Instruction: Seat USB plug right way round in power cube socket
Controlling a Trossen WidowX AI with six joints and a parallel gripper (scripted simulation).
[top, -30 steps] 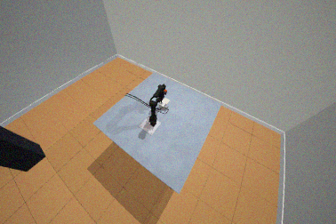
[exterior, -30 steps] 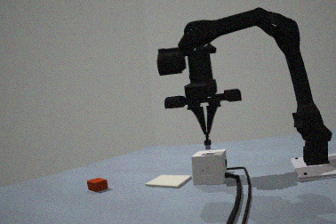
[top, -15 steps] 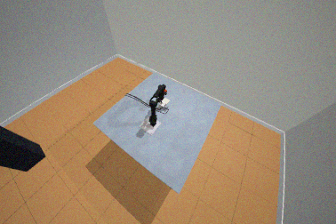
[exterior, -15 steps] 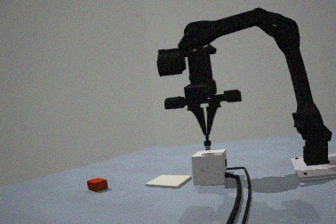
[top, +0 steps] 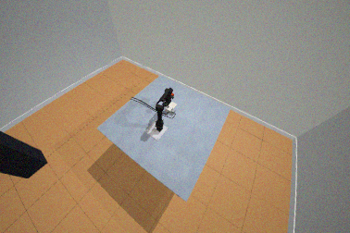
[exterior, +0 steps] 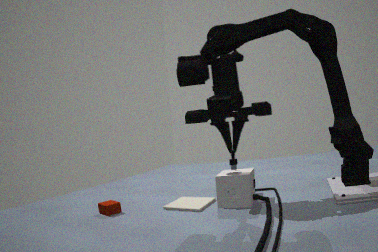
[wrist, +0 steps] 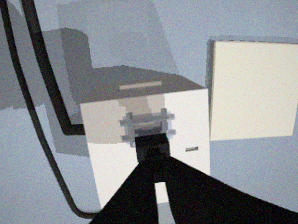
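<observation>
Now: the dark USB plug 2 cm below my gripper tip. Round my gripper tip: flat cream pad 12 cm below, 11 cm ahead, 1 cm to the left; red block 26 cm ahead, 13 cm to the left, 11 cm below.
</observation>
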